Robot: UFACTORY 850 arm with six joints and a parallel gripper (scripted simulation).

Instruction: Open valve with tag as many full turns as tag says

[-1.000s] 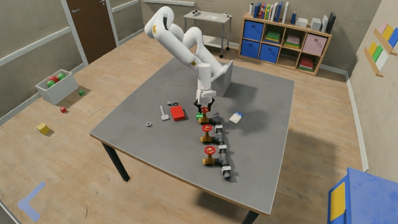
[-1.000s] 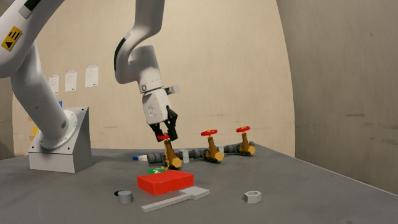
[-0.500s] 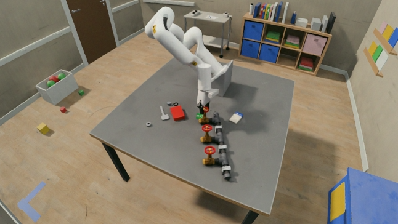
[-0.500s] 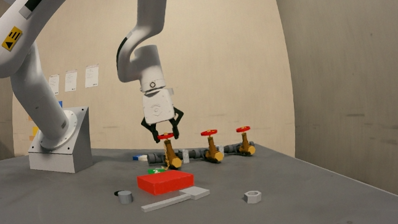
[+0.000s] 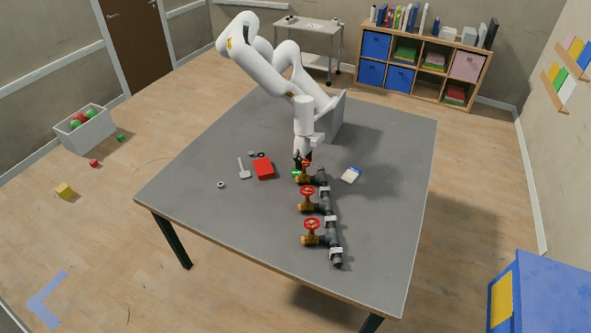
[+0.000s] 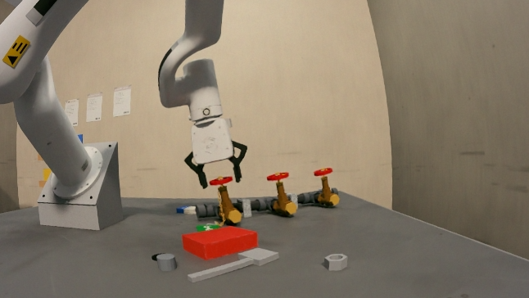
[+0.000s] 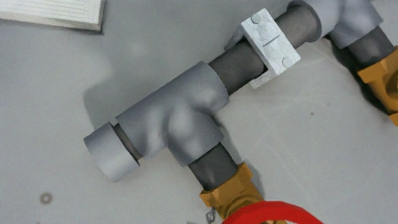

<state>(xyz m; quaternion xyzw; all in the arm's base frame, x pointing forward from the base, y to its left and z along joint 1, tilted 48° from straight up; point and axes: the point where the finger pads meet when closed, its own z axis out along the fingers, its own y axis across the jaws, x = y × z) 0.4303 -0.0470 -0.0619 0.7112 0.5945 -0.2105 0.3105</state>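
Now: the green tag 40 mm behind my hand, 30 mm to the right of it and 110 mm below it. The rest, counted from my hand: blue block (110 mm behind, 210 mm to the left, 110 mm below); grey hammer-shaped tool (30 mm ahead, 310 mm to the right, 110 mm below); red block (10 mm behind, 210 mm to the right, 100 mm below).
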